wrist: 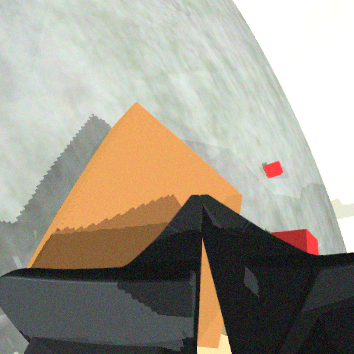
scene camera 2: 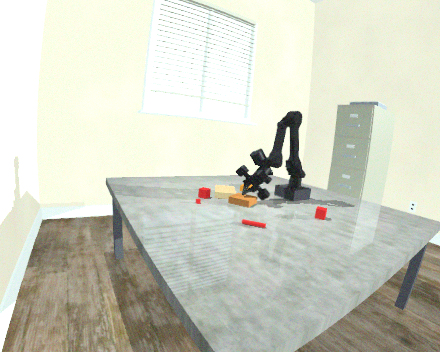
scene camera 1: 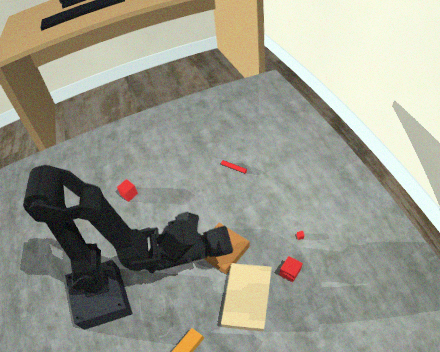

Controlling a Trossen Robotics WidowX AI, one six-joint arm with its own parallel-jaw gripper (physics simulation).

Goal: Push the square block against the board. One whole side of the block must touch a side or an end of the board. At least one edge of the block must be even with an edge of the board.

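Frame: origin at the arm's base, x left, y back, z up, level; millimetres.
Where they show: gripper, fingertip midpoint: (wrist: 198, 202) (scene camera 2: 242, 194); arm's base, link origin: (scene camera 2: 294, 187) (scene camera 1: 95, 283).
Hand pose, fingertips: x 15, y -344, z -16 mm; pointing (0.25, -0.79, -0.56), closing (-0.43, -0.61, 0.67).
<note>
Things, the pixels of their top centre, and the offset from my fingertips. "spot": a spot on its surface instead.
- orange-brown square block, top centre: (wrist: 176, 228) (scene camera 1: 222, 245) (scene camera 2: 243, 196) dx -7, dy +11, dz -11 mm
- pale yellow board, top centre: (scene camera 1: 247, 295) (scene camera 2: 225, 188) dx -155, dy +2, dz -11 mm
- tiny red cube, top centre: (wrist: 278, 167) (scene camera 1: 300, 233) (scene camera 2: 198, 199) dx -49, dy -189, dz -24 mm
- red bar, top centre: (scene camera 1: 233, 165) (scene camera 2: 253, 221) dx +241, dy -113, dz -26 mm
- orange bar, surface spot: (scene camera 1: 188, 341) spot: dx -217, dy +165, dz -9 mm
The orange-brown square block (scene camera 1: 239, 244) (scene camera 2: 242, 200) (wrist: 135, 165) lies flat, turned at an angle to the board. The pale yellow board (scene camera 1: 246, 297) (scene camera 2: 225, 190) (wrist: 212, 351) lies beside it, toward the bottom in scene camera 1. The block's lower corner is close to the board's upper-left corner; whether they touch is unclear. No whole block side lies along the board. My gripper (scene camera 2: 245, 193) (wrist: 198, 202) is shut and empty, with its tips low at or over the block; contact is unclear. In scene camera 1 the arm hides the tips and the block's left part.
A red cube (scene camera 1: 290, 269) (scene camera 2: 204, 193) (wrist: 296, 241) lies right of the board, near a tiny red cube (scene camera 1: 300, 235) (scene camera 2: 198, 201) (wrist: 273, 169). Another red cube (scene camera 1: 127, 190) (scene camera 2: 321, 213), a red bar (scene camera 1: 233, 166) (scene camera 2: 253, 223) and an orange bar (scene camera 1: 188, 341) lie farther off.
</note>
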